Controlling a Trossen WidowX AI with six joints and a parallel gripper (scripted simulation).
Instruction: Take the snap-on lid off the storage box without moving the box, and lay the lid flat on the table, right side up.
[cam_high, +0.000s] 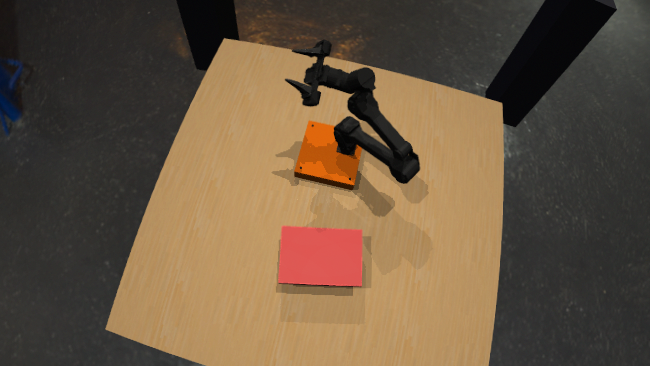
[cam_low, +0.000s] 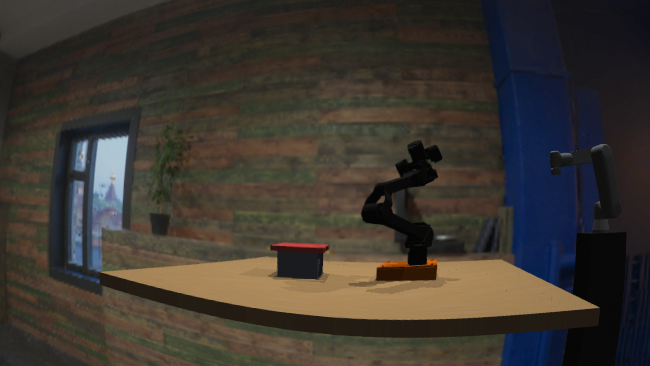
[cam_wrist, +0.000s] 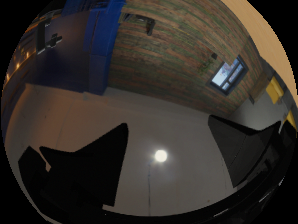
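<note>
The red lid lies 390 mm ahead of my gripper tip, 360 mm below it and 210 mm to the left of it. The rest, counted from my gripper tip: storage box 410 mm below, 390 mm ahead, 210 mm to the left.
</note>
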